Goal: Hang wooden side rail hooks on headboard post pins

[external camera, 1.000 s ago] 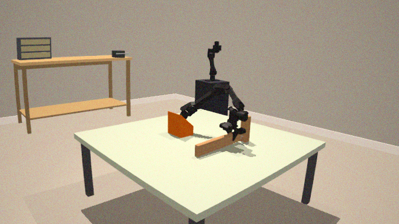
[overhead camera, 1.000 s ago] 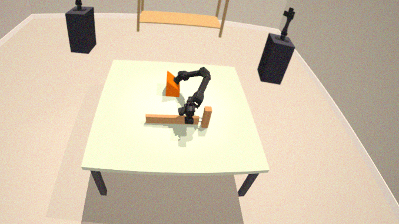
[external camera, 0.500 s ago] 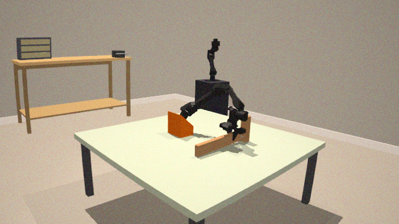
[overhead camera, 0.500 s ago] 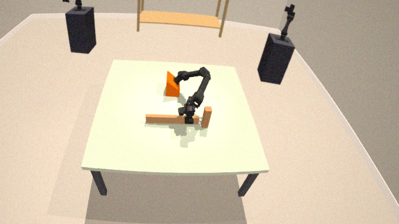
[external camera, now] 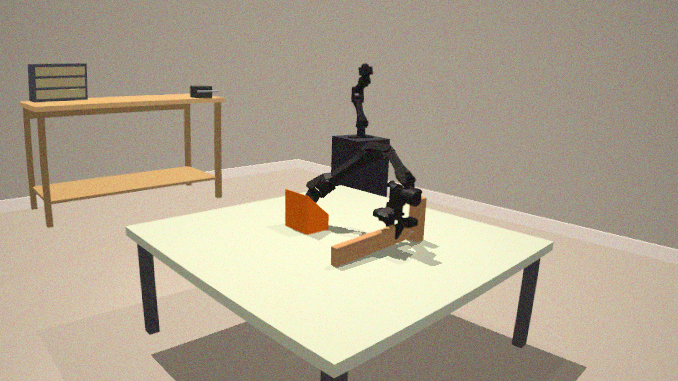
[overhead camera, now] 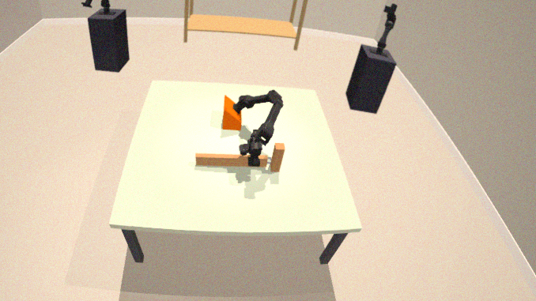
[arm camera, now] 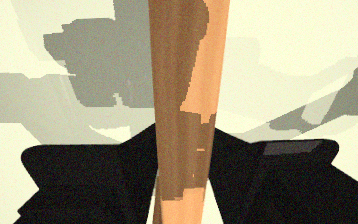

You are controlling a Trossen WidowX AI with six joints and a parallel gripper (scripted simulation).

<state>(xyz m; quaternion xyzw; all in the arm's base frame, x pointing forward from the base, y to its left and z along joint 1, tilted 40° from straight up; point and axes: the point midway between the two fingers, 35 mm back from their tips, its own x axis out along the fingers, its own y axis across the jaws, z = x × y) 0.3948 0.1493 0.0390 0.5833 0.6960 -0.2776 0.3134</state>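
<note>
My gripper tip is 1 cm past the upright headboard post, 13 cm to the right of it and 6 cm below it.
</note>
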